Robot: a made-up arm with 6 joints. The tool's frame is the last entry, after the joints.
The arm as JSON. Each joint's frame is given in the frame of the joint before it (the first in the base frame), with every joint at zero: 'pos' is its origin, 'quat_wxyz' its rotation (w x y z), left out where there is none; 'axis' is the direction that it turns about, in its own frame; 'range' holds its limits. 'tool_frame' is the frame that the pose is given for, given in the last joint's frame.
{
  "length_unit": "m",
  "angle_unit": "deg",
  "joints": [
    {
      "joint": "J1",
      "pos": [
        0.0,
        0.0,
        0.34
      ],
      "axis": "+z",
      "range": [
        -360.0,
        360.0
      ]
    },
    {
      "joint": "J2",
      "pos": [
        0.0,
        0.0,
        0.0
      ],
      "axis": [
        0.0,
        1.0,
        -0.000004
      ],
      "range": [
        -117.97,
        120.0
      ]
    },
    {
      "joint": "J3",
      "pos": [
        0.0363,
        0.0,
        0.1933
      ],
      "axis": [
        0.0,
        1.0,
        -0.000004
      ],
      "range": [
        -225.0,
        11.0
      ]
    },
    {
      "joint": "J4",
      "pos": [
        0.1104,
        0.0,
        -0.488
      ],
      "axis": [
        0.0,
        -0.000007,
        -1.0
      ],
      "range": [
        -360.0,
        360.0
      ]
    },
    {
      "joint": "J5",
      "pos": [
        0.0,
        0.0,
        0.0
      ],
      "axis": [
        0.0,
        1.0,
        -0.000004
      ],
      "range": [
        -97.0,
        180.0
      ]
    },
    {
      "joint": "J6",
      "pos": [
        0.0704,
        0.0,
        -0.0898
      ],
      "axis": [
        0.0,
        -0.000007,
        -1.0
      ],
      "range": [
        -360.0,
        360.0
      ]
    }
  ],
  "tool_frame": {
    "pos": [
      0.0,
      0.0,
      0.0
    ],
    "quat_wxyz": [
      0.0,
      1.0,
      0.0,
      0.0
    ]
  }
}
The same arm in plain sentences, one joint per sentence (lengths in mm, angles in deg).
The arm has six revolute joints in a row. What follows holds with every joint at zero, and every direction is one of the base frame's.
Joint 1 lies 340 mm along +z from the base frame's origin and rotates about +z, from -360 to 360 deg.
Joint 2 lies at the same point as joint 1 and rotates about +y, from -117.97 to 120 deg.
Joint 3 lies 36.3 mm along +x and 193.3 mm along +z from joint 2 and rotates about +y, from -225 to 11 deg.
Joint 4 lies 110.4 mm along +x and 488 mm along -z from joint 3 and rotates about -z, from -360 to 360 deg.
Joint 5 lies at the same point as joint 4 and rotates about +y, from -97 to 180 deg.
Joint 6 lies 70.4 mm along +x and 89.8 mm along -z from joint 5 and rotates about -z, from -360 to 360 deg.
The tool frame, which is the frame that the pose is given for, lies at the same point as joint 6; its axes are the base frame's turned by roll 180, pitch 0 and yaw 0 deg (as in URDF: about the fixed x, then y, then z).

